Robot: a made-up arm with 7 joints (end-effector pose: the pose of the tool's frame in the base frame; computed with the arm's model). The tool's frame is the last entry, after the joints. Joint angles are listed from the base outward.
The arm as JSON. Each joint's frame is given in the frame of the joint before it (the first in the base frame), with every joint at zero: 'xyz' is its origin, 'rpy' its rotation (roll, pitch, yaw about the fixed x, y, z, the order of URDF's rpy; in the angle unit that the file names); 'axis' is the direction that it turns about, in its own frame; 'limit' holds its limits. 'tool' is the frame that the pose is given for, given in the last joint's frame.
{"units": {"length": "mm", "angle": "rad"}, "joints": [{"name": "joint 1", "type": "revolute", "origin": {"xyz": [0.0, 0.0, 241.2], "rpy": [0.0, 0.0, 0.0]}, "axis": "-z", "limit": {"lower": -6.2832, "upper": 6.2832}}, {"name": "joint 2", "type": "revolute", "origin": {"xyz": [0.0, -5.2, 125.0], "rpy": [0.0, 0.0, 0.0]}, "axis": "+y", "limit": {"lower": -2.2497, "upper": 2.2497}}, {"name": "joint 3", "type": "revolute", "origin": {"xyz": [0.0, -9.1, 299.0], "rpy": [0.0, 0.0, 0.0]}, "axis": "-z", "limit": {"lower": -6.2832, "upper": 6.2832}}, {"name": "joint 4", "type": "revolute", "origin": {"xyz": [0.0, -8.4, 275.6], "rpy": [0.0, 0.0, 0.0]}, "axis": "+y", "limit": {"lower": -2.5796, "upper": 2.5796}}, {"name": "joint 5", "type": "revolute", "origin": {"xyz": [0.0, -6.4, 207.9], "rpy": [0.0, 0.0, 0.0]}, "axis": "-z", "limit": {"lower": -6.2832, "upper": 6.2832}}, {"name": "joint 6", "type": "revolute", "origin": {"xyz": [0.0, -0.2, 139.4], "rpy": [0.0, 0.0, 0.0]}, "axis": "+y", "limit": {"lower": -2.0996, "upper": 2.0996}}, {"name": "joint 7", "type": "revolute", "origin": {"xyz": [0.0, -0.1, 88.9], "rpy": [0.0, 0.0, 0.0]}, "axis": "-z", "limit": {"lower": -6.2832, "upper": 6.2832}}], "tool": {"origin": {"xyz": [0.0, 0.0, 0.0], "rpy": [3.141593, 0.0, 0.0]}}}
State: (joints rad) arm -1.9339 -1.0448 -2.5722 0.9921 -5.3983 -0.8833 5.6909
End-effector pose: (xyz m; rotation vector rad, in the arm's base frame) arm 0.1916 -0.8501 0.5374 -1.5093 1.3313 2.1902
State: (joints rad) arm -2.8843 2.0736 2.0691 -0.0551 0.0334 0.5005 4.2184
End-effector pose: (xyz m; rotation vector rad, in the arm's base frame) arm -0.8539 0.2487 -0.0957 0.5403 1.2226 -0.3952
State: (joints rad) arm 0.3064 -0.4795 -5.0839 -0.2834 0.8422 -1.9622 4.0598
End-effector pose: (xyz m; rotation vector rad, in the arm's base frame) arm -0.3447 0.2489 1.1257 1.1701 -0.6935 -0.8966
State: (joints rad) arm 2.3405 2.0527 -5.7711 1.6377 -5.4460 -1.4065 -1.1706
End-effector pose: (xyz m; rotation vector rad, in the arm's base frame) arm -0.3725 -0.1696 -0.2198 -0.6854 -0.0013 0.4926
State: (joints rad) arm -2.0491 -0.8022 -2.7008 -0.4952 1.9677 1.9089 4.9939
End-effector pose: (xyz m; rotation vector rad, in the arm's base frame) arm 0.2198 -0.4071 1.0943 -0.7534 1.5733 -1.1168
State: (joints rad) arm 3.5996 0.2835 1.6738 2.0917 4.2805 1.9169 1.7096
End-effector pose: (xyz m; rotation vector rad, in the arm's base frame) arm -0.0010 0.3477 0.7866 0.1577 1.8464 -0.5094
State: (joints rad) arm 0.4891 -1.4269 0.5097 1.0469 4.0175 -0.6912 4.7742
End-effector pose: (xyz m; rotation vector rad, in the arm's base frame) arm -0.7352 0.1085 0.7726 -0.2291 2.3636 1.1465
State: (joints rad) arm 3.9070 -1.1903 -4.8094 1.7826 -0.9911 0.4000 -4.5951
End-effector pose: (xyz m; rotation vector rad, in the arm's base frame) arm 0.5927 0.0220 0.5894 1.2940 1.6566 -1.4873
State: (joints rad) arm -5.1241 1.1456 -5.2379 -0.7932 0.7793 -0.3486 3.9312
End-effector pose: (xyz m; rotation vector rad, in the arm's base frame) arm 0.5335 -0.5529 0.8638 2.5667 -0.1180 -1.6882
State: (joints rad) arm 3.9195 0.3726 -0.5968 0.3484 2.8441 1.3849 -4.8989
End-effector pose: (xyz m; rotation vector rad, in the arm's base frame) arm -0.2697 0.2964 1.2244 1.6891 -1.5865 -0.4463
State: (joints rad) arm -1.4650 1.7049 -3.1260 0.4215 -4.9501 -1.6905 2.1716
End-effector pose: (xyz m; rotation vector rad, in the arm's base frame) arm 0.1778 0.8846 0.3657 1.7955 -0.4460 -2.3613
